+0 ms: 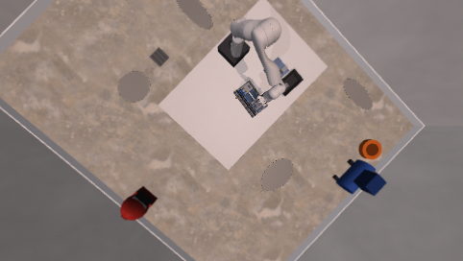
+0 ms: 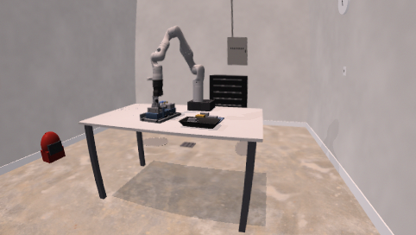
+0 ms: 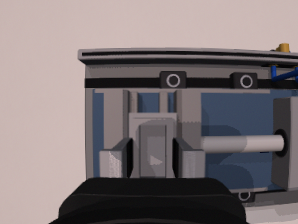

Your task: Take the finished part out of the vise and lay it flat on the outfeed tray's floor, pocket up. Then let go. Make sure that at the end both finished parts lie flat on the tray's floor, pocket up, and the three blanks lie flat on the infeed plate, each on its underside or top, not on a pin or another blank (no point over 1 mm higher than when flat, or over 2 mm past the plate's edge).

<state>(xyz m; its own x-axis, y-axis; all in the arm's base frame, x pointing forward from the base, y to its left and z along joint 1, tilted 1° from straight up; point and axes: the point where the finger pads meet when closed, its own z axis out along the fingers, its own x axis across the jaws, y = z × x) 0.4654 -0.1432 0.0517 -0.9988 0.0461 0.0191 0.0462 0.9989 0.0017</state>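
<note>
Now: the screw rod 80 mm behind my hand and 60 mm below it. Also, from my hand: orange block: 320 mm to the left, 110 mm below, 80 mm behind; then blue plate: 370 mm to the left, 130 mm below, 120 mm behind; then vise: 90 mm below, 70 mm behind.
</note>
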